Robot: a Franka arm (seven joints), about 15 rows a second.
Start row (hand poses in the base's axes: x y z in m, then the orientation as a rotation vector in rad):
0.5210, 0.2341, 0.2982, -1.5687, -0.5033, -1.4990
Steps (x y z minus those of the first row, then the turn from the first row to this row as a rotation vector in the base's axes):
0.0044, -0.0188, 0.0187, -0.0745, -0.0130, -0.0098
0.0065, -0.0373, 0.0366, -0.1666, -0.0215, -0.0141
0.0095, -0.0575, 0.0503, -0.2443, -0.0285, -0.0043
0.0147, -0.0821, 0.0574, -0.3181, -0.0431, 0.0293
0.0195, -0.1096, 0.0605, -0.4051, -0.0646, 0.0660
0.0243, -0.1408, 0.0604, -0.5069, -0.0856, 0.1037
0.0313, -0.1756, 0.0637, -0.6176, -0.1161, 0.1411
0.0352, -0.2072, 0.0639, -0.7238, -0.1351, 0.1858
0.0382, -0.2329, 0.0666, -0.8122, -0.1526, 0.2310
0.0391, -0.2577, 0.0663, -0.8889, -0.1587, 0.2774
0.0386, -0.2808, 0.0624, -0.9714, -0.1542, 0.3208
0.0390, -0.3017, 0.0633, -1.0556, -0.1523, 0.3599
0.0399, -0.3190, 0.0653, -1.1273, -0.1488, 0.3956
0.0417, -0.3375, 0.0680, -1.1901, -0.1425, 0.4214
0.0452, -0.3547, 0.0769, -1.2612, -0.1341, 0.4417
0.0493, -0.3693, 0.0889, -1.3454, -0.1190, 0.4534
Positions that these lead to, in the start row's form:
0.5254, 0.2153, 0.3169, -1.6218, -0.5654, -1.5141
0.5275, 0.1968, 0.3348, -1.6883, -0.6447, -1.5182
0.5305, 0.1766, 0.3485, -1.7371, -0.7222, -1.5092
0.5357, 0.1520, 0.3556, -1.7641, -0.8185, -1.4864
0.5405, 0.1245, 0.3587, -1.7920, -0.9332, -1.4626
0.5453, 0.0933, 0.3586, -1.8272, -1.0622, -1.4312
0.5523, 0.0585, 0.3619, -1.8580, -1.2061, -1.4018
0.5562, 0.0269, 0.3621, -1.8856, -1.3441, -1.3519
0.5592, 0.0012, 0.3648, -1.8987, -1.4652, -1.3009
0.5601, -0.0236, 0.3645, -1.9093, -1.5682, -1.2391
0.5596, -0.0467, 0.3606, -1.9305, -1.6672, -1.1653
0.5600, -0.0676, 0.3615, -1.9504, -1.7666, -1.0934
0.5609, -0.0849, 0.3635, -1.9645, -1.8506, -1.0256
0.5627, -0.1034, 0.3662, -1.9814, -1.9188, -0.9661
0.5662, -0.1206, 0.3751, -2.0062, -1.9904, -0.9032
0.5703, -0.1352, 0.3871, -2.0468, -2.0655, -0.8319

